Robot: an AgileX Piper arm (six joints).
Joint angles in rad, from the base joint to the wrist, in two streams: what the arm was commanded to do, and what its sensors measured. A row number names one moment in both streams.
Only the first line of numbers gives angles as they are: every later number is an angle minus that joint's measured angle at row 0.
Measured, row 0:
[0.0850, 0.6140, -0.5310, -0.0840, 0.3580, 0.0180]
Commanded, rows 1 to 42:
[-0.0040, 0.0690, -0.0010, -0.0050, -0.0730, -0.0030]
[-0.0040, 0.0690, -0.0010, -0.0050, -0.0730, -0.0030]
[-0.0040, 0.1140, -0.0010, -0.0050, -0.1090, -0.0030]
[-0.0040, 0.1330, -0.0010, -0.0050, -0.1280, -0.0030]
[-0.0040, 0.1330, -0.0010, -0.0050, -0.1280, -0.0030]
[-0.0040, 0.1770, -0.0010, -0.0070, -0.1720, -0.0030]
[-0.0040, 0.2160, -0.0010, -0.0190, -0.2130, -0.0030]
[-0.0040, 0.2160, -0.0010, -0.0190, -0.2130, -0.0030]
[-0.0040, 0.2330, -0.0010, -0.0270, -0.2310, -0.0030]
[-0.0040, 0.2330, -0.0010, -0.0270, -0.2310, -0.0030]
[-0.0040, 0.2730, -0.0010, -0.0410, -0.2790, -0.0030]
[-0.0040, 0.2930, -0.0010, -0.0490, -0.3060, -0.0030]
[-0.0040, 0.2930, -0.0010, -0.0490, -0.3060, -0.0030]
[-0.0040, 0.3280, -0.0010, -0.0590, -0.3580, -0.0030]
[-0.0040, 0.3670, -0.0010, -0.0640, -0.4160, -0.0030]
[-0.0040, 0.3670, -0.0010, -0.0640, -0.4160, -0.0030]
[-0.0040, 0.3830, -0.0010, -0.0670, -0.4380, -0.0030]
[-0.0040, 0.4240, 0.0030, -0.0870, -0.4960, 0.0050]
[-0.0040, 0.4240, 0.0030, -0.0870, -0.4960, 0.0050]
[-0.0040, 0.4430, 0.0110, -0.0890, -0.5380, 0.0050]
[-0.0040, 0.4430, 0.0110, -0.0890, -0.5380, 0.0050]
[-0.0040, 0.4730, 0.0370, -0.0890, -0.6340, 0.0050]
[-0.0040, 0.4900, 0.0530, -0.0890, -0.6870, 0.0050]
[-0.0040, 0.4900, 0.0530, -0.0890, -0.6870, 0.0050]
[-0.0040, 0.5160, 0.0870, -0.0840, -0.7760, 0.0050]
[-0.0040, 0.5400, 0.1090, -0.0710, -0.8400, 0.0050]
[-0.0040, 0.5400, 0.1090, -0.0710, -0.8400, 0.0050]
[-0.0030, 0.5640, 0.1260, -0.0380, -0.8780, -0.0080]
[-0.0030, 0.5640, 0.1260, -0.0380, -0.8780, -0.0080]
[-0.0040, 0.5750, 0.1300, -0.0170, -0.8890, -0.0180]
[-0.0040, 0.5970, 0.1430, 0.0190, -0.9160, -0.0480]
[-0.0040, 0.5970, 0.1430, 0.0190, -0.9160, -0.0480]
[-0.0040, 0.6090, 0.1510, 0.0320, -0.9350, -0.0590]
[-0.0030, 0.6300, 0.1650, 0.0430, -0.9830, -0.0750]
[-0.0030, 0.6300, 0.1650, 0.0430, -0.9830, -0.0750]
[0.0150, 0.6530, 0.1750, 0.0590, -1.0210, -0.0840]
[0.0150, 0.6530, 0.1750, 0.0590, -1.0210, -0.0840]
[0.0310, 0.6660, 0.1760, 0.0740, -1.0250, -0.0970]
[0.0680, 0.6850, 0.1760, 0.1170, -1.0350, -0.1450]
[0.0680, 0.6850, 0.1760, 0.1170, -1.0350, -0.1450]
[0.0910, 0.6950, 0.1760, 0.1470, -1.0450, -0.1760]
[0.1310, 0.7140, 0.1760, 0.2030, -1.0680, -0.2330]
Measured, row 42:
[0.0830, 0.6940, 0.1770, 0.1320, -1.0190, -0.1460]
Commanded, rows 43 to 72:
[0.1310, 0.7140, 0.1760, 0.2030, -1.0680, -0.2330]
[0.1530, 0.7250, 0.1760, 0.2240, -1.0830, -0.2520]
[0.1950, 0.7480, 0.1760, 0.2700, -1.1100, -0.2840]
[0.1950, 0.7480, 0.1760, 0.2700, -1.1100, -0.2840]
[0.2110, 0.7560, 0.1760, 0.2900, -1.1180, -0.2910]
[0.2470, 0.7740, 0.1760, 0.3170, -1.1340, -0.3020]
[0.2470, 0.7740, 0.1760, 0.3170, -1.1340, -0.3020]
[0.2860, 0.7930, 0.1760, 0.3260, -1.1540, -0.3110]
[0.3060, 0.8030, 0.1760, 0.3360, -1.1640, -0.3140]
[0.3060, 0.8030, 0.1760, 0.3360, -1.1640, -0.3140]
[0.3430, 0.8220, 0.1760, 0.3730, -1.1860, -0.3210]
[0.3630, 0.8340, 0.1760, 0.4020, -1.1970, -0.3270]
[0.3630, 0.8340, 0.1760, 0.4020, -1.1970, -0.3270]
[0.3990, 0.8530, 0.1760, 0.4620, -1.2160, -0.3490]
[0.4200, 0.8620, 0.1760, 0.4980, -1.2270, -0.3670]
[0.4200, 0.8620, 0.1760, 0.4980, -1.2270, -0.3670]
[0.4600, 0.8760, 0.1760, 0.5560, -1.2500, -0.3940]
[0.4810, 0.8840, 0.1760, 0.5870, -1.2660, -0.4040]
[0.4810, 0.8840, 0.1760, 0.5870, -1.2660, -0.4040]
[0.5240, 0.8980, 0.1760, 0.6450, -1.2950, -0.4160]
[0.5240, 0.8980, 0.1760, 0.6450, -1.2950, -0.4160]
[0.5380, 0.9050, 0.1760, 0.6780, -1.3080, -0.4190]
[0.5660, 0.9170, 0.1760, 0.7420, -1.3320, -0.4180]
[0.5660, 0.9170, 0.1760, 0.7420, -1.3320, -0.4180]
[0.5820, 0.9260, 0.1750, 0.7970, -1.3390, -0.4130]
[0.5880, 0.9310, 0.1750, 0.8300, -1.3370, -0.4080]
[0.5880, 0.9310, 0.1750, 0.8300, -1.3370, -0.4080]
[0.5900, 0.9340, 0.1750, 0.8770, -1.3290, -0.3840]
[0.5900, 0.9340, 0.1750, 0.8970, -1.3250, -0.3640]
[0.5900, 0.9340, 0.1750, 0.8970, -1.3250, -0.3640]
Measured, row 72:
[0.5830, 0.9320, 0.1770, 0.8270, -1.3180, -0.3930]
